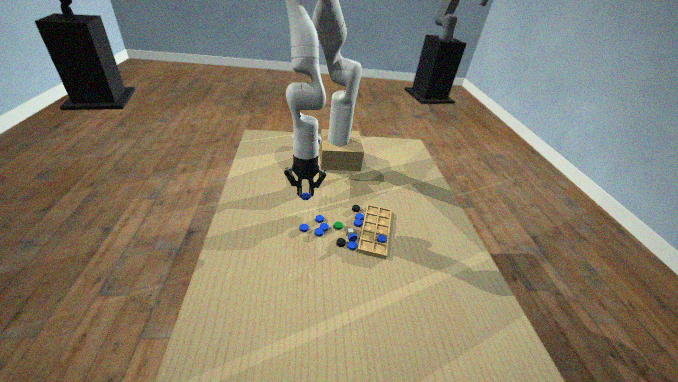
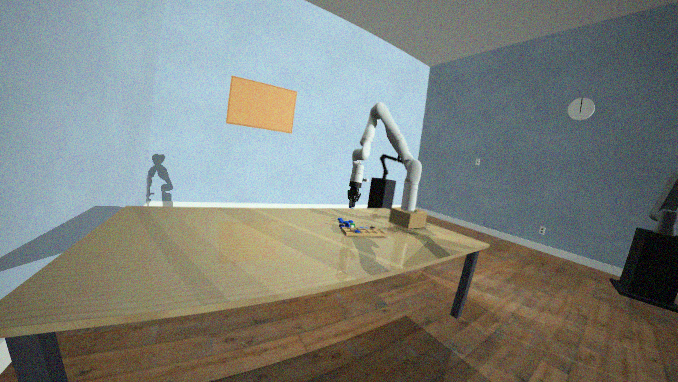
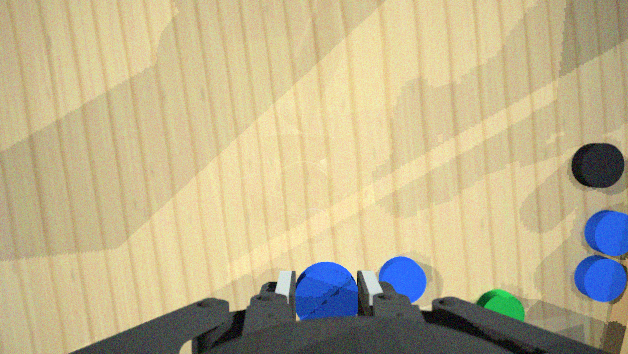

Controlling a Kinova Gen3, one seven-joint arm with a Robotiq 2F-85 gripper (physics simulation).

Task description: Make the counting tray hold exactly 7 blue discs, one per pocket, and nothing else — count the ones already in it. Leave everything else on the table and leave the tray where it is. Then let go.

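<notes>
My gripper (image 1: 305, 194) (image 2: 352, 205) (image 3: 326, 292) is shut on a blue disc (image 1: 305, 196) (image 3: 326, 285), held flat between the fingertips above the table, left of and behind the tray. The wooden counting tray (image 1: 372, 254) (image 2: 367, 236) has two columns of five pockets. One blue disc (image 1: 381, 238) shows in it, in the right column, second pocket from the front. Several loose blue discs (image 1: 320, 219) (image 3: 402, 280) lie in a group left of the tray. Several more blue discs (image 1: 359, 217) (image 3: 607, 232) lie close along the tray's left side.
A green disc (image 1: 338, 225) (image 3: 501, 306) lies between the two blue groups. One black disc (image 1: 356, 208) (image 3: 598, 165) lies by the tray's back left corner, another black disc (image 1: 341, 242) nearer the front. A small white piece (image 1: 350, 231) lies left of the tray. The arm's wooden base block (image 1: 342, 160) stands behind.
</notes>
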